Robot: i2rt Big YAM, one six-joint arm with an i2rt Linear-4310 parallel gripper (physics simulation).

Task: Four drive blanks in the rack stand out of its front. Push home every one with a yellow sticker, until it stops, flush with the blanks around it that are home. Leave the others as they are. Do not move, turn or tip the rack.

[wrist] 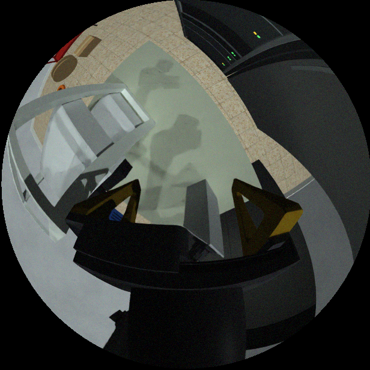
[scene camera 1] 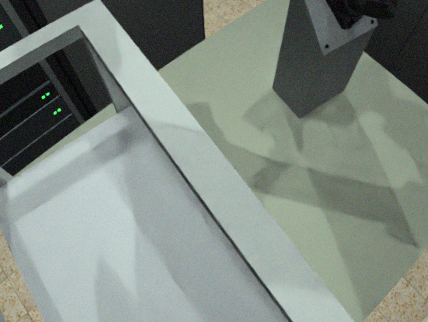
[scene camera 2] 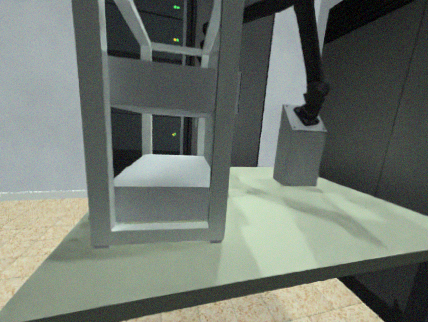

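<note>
The pale grey rack (scene camera 1: 175, 135) (scene camera 2: 230, 125) (wrist: 75, 93) stands upright in scene camera 2. It holds a lower grey unit (scene camera 2: 162, 204) with a bright flat top, and a grey unit (scene camera 2: 162, 87) spans it higher up. The four drive blanks and any yellow stickers cannot be made out in these views. My gripper (wrist: 185, 183) is open and empty, its two yellow-brown fingers wide apart. In the wrist view the rack lies to the left of the fingers, apart from them. The fingers do not show clearly in the scene views.
The arm's grey pedestal (scene camera 1: 315, 70) (scene camera 2: 300, 155) (wrist: 200, 205) stands on the pale green table (scene camera 1: 290, 240) (scene camera 2: 270, 245) (wrist: 220, 145) beside the rack. The black arm (scene camera 2: 309, 45) rises from it. Dark cabinets (scene camera 2: 375, 110) (wrist: 320, 115) stand beyond the table. A brown round object (wrist: 65, 68) is far off.
</note>
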